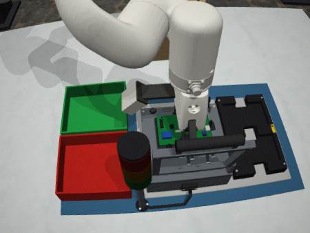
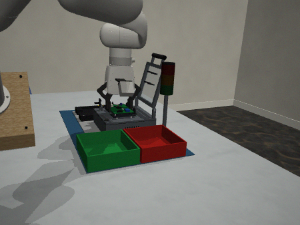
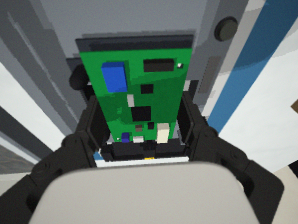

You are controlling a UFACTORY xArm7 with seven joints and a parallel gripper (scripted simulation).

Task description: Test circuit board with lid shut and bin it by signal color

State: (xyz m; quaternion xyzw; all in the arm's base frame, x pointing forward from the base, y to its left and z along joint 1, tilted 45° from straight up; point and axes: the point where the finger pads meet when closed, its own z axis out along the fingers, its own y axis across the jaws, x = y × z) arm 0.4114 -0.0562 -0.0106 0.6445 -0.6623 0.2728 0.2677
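My hand is right at the green circuit board. The rest, counted from my hand: tester plate (1 cm ahead, 1 cm to the left, 1 cm below); tester lid (12 cm ahead, 10 cm above); latch hook (6 cm behind, 6 cm to the left).
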